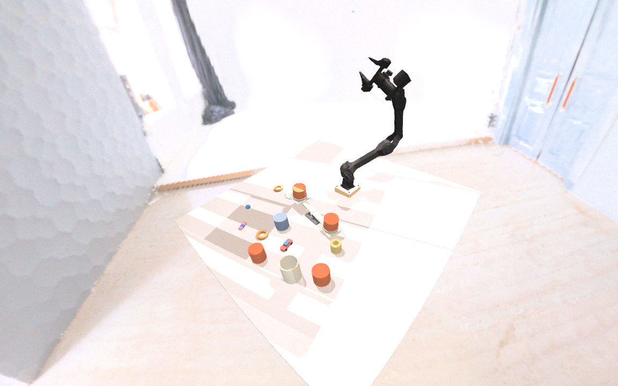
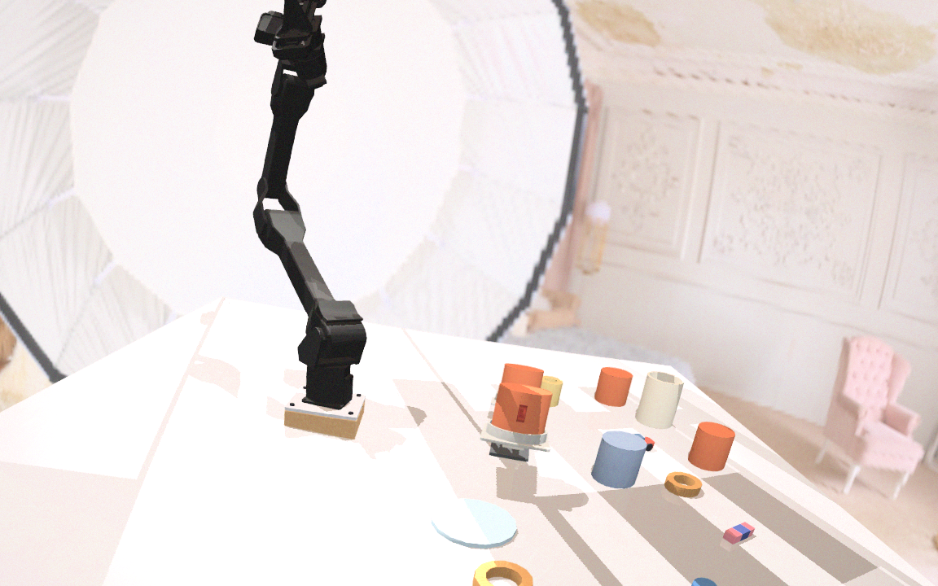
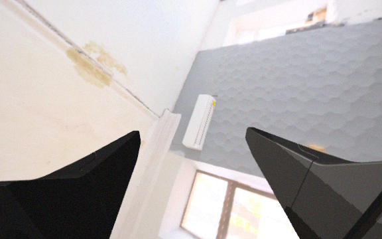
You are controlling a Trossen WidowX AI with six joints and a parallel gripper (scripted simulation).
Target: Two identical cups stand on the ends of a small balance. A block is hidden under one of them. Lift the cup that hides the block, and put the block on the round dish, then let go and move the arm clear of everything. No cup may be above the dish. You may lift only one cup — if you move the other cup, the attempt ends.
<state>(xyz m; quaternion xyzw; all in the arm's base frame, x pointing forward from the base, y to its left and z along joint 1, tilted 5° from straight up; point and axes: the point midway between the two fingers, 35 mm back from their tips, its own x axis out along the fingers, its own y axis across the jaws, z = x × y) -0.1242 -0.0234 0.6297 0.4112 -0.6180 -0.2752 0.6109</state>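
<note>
My gripper tip is 450 mm short of the grey block, 200 mm to the right of it and 630 mm above it. From my gripper tip the other things lie so: blue cylinder: 620 mm ahead, 20 mm to the left, 640 mm below; balance: 450 mm ahead, 70 mm to the left, 630 mm below; pale round dish: 420 mm ahead, 180 mm to the right, 670 mm below.
</note>
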